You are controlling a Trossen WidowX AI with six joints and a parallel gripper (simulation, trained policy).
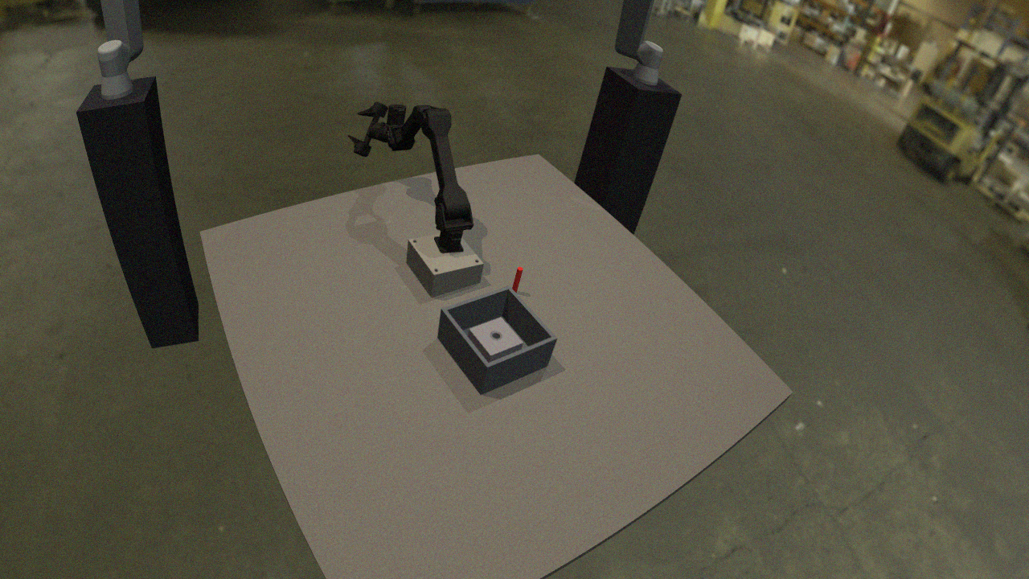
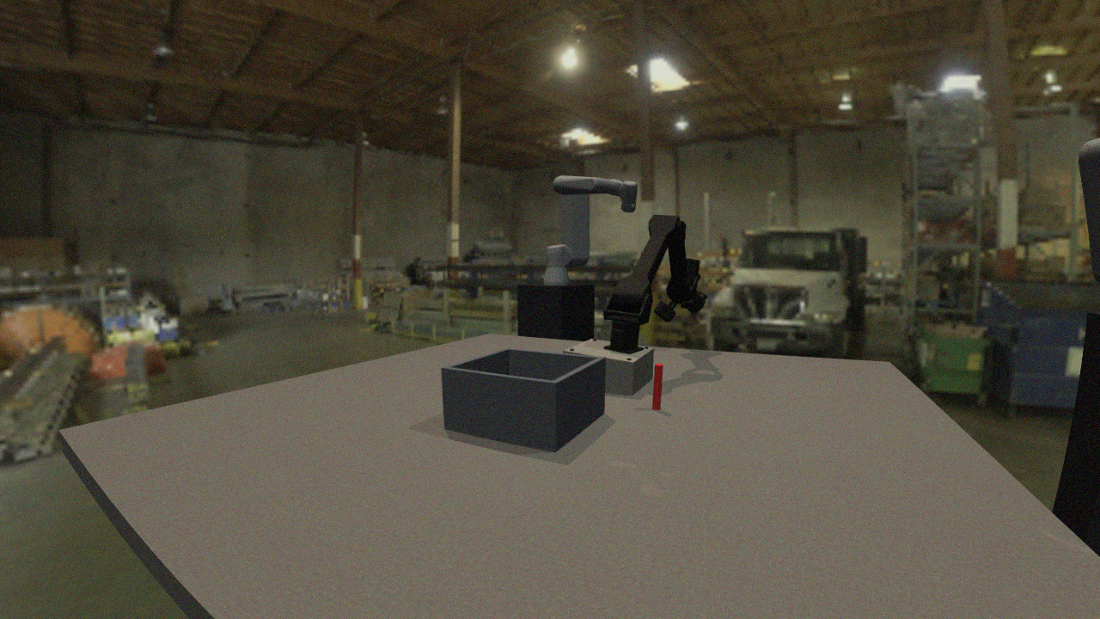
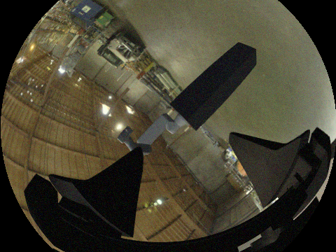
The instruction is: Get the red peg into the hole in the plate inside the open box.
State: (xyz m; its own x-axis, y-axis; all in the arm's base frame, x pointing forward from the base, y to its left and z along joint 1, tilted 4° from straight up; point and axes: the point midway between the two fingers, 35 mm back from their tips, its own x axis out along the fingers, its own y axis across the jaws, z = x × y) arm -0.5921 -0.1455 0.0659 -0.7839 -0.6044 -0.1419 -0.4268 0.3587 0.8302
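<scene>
Right now the red peg is 760 mm ahead of my gripper tip, 310 mm to the left of it and 110 mm below it. The rest, counted from my gripper tip: pale plate: 940 mm ahead, 170 mm to the left, 100 mm below; dark box: 940 mm ahead, 170 mm to the left, 120 mm below.
</scene>
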